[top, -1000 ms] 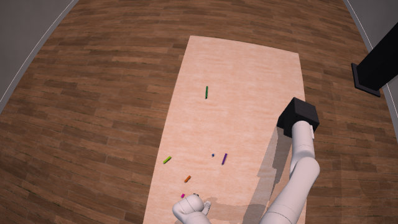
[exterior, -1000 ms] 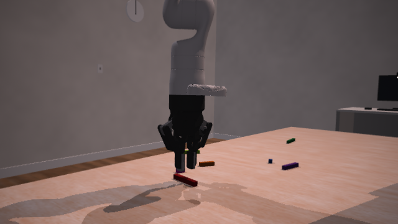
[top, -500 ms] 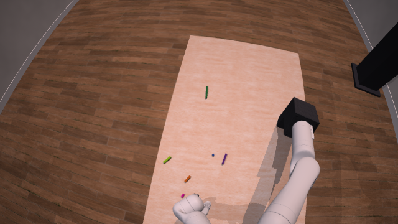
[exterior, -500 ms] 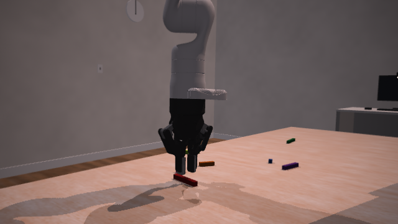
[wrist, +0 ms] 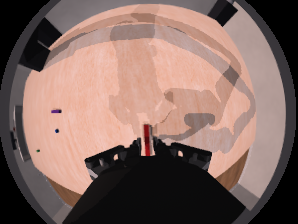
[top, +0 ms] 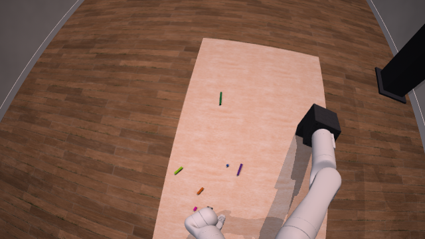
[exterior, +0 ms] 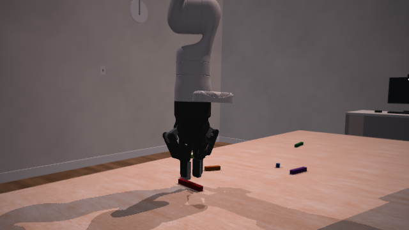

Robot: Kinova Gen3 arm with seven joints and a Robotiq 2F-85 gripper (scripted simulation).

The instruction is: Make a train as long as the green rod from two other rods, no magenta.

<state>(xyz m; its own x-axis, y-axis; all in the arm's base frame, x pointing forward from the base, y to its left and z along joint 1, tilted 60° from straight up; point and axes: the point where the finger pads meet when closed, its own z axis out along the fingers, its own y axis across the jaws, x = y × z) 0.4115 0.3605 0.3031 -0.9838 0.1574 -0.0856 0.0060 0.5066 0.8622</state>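
My gripper is now 3 cm above the red rod. Round my hand: lime rod: 21 cm ahead, 19 cm to the right, 3 cm below; orange rod: 7 cm ahead, 13 cm to the right, 3 cm below; magenta rod: 7 cm ahead, 4 cm to the right, 3 cm below.
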